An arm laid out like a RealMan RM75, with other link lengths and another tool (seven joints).
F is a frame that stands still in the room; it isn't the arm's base.
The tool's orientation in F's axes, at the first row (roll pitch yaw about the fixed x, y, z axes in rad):
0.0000, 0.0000, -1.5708
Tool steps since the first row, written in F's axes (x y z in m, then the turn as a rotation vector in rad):
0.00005, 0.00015, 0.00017, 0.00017, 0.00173, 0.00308
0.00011, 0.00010, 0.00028, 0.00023, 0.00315, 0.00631
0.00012, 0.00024, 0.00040, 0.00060, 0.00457, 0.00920
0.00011, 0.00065, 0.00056, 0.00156, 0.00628, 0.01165
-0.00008, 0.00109, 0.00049, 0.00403, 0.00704, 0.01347
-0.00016, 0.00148, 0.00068, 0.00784, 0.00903, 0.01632
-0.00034, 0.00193, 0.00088, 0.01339, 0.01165, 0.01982
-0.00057, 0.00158, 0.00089, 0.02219, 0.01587, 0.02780
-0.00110, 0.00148, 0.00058, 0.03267, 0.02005, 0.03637
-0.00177, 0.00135, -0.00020, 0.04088, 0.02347, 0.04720
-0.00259, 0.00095, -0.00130, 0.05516, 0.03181, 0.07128
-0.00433, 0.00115, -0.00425, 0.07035, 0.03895, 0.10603
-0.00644, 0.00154, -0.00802, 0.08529, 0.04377, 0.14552
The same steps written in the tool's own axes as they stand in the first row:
-0.00015, 0.00005, 0.00017, -0.00173, 0.00017, 0.00308
-0.00010, 0.00011, 0.00028, -0.00315, 0.00023, 0.00631
-0.00024, 0.00012, 0.00040, -0.00457, 0.00060, 0.00920
-0.00065, 0.00011, 0.00056, -0.00628, 0.00156, 0.01165
-0.00109, -0.00008, 0.00049, -0.00704, 0.00403, 0.01347
-0.00148, -0.00016, 0.00068, -0.00903, 0.00784, 0.01632
-0.00193, -0.00034, 0.00088, -0.01165, 0.01339, 0.01982
-0.00158, -0.00057, 0.00089, -0.01587, 0.02219, 0.02780
-0.00148, -0.00110, 0.00058, -0.02005, 0.03267, 0.03637
-0.00135, -0.00177, -0.00020, -0.02347, 0.04088, 0.04720
-0.00095, -0.00259, -0.00130, -0.03181, 0.05516, 0.07128
-0.00115, -0.00433, -0.00425, -0.03895, 0.07035, 0.10603
-0.00154, -0.00644, -0.00802, -0.04377, 0.08529, 0.14552

